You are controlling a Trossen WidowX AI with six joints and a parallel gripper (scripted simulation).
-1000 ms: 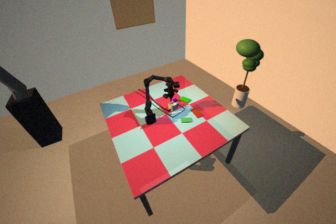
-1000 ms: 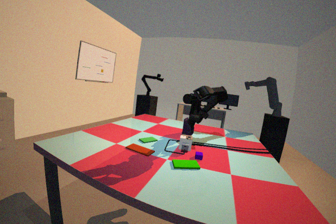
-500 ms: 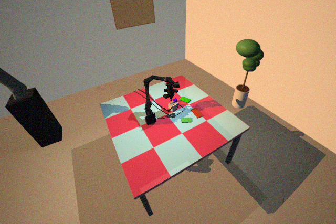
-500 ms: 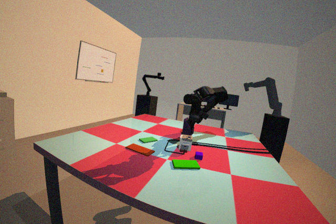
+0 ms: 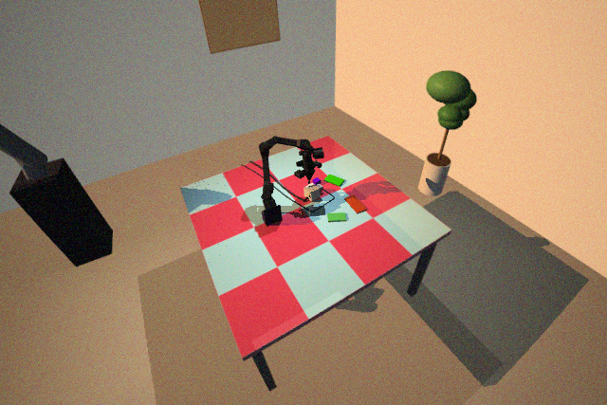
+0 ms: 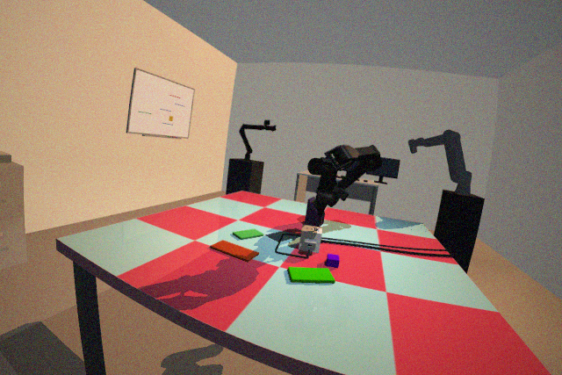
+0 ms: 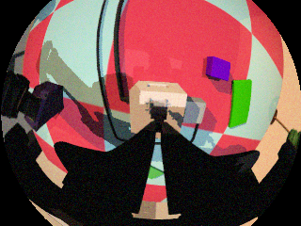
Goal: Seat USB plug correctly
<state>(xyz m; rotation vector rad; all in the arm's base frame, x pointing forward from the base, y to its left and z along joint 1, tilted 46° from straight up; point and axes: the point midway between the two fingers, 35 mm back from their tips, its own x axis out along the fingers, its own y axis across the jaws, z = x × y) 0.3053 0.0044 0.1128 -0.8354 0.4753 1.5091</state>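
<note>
My gripper tip is 2 cm above the dark USB plug. Also, from my gripper tip: orange slab 23 cm to the right, 21 cm ahead, 12 cm below; purple block 12 cm below, 10 cm ahead, 9 cm to the left; green slab 22 cm ahead, 12 cm below, 4 cm to the left.
</note>
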